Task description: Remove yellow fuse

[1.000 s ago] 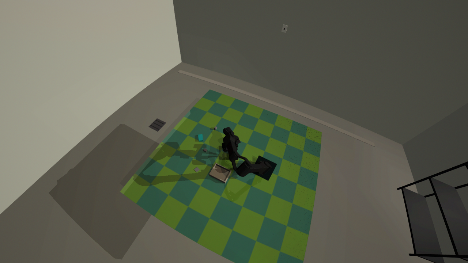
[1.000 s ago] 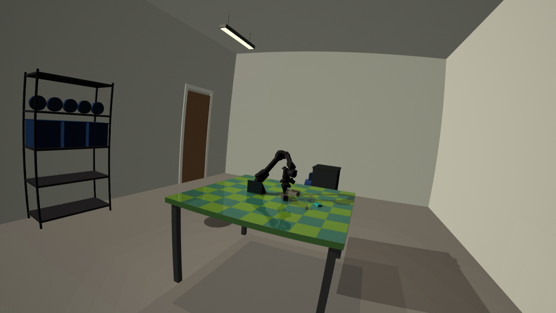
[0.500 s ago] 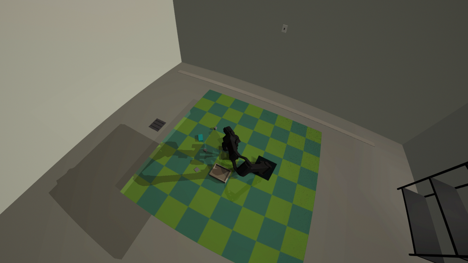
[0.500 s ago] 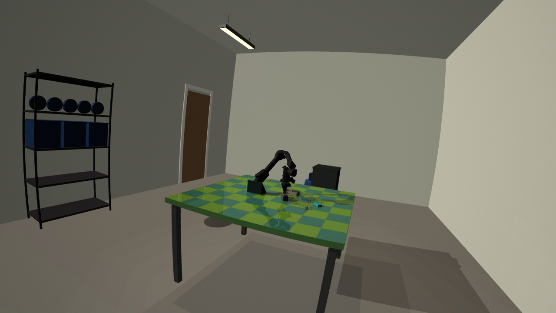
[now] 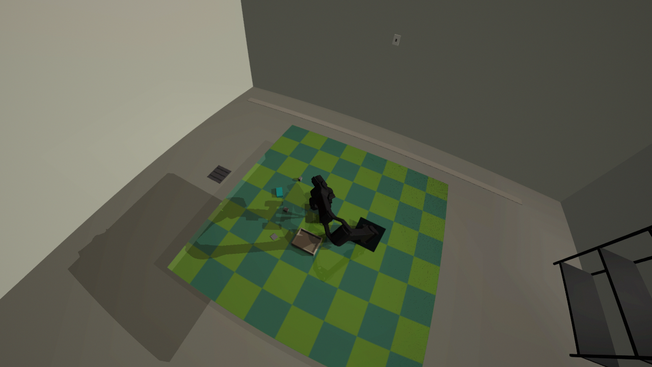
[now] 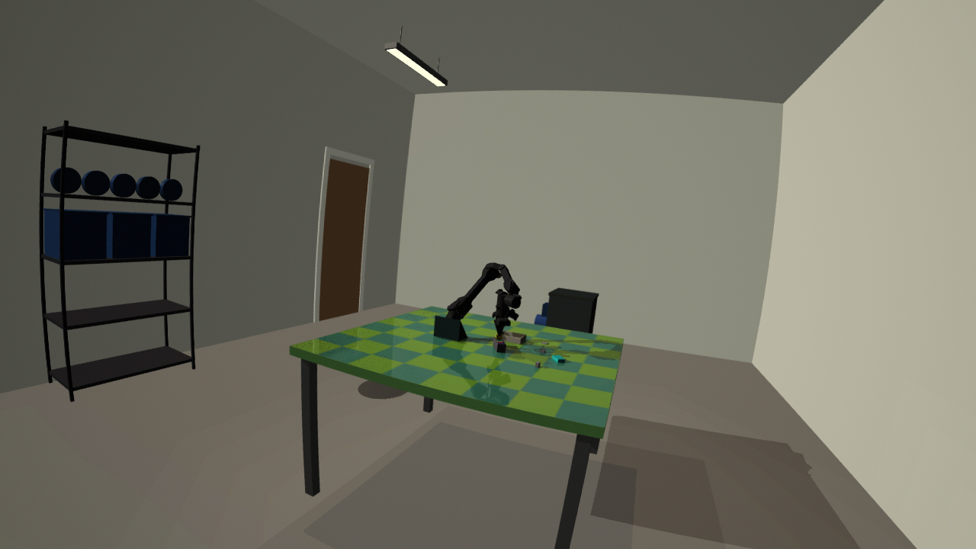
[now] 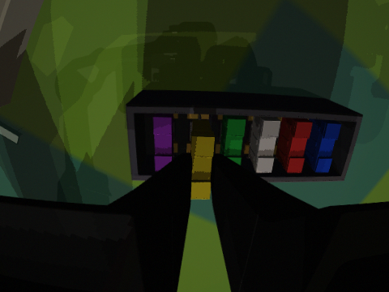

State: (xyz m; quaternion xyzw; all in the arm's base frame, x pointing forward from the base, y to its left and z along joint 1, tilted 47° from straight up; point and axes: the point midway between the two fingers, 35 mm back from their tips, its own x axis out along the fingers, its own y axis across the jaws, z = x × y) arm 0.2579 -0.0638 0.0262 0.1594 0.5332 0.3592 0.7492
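Now: gripper tip 10 mm short of the green fuse, 20 mm to the left of it and 30 mm above it. The rest, counted from my gripper tip: purple fuse: 10 mm behind, 20 mm to the left, 30 mm below; yellow fuse: 10 mm below; white fuse: 10 mm ahead, 30 mm to the right, 30 mm below.
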